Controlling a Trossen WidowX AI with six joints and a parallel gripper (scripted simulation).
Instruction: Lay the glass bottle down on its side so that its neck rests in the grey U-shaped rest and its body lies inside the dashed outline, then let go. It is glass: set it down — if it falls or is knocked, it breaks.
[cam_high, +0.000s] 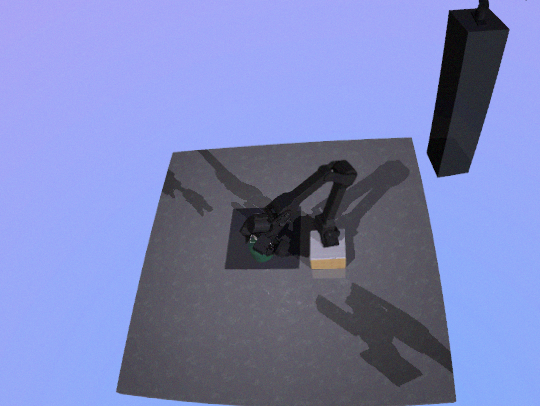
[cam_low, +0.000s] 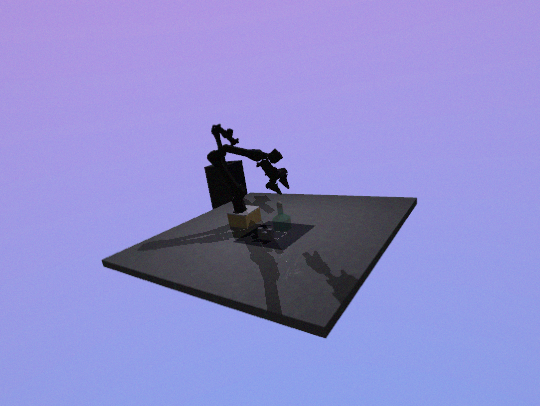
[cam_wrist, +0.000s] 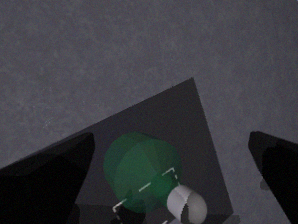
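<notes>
Right now my gripper tip is 9 cm to the left of the green glass bottle and 9 cm above it. Round my gripper tip: dark mat: 1 cm behind, 17 cm to the right, 18 cm below.
</notes>
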